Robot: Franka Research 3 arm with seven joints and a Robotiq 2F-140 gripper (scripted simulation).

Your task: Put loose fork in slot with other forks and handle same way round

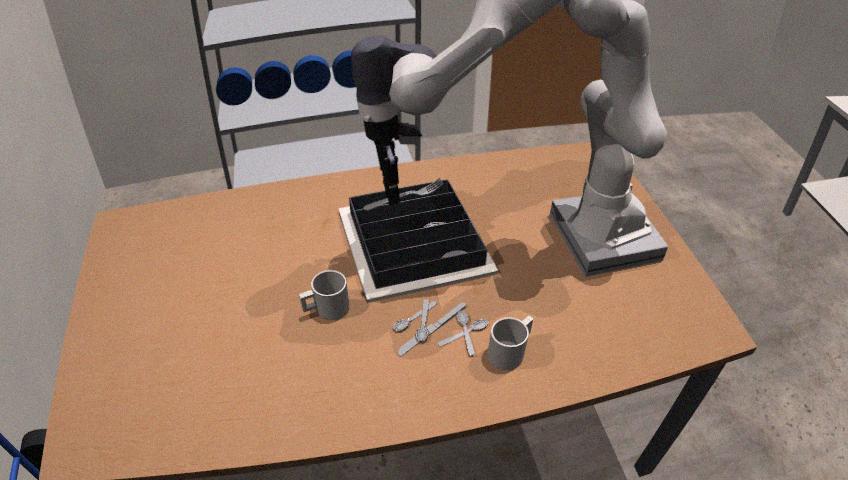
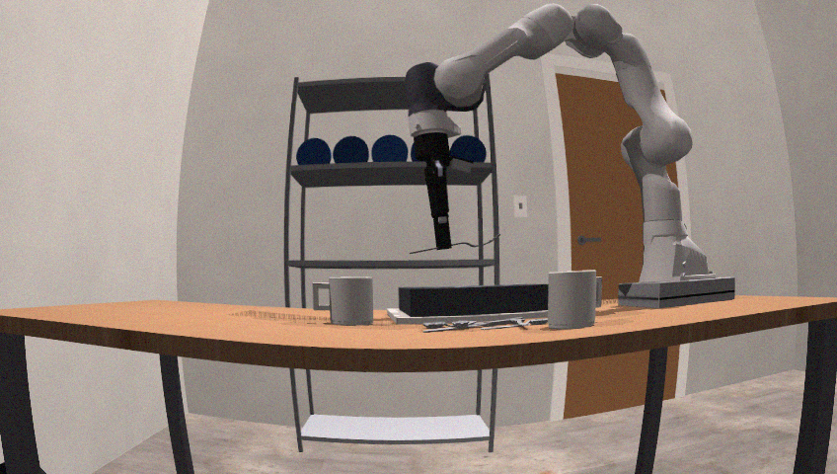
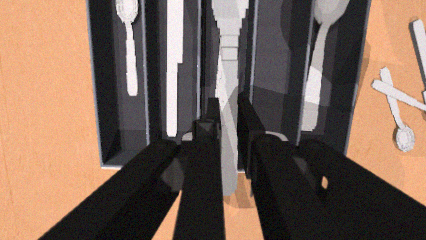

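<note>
The black cutlery tray lies 14 cm below my hand and 6 cm behind it. Also, from my hand: small spoon (16 cm below, 12 cm to the right, 8 cm behind); then grey mug (19 cm ahead, 18 cm to the left, 14 cm below).
</note>
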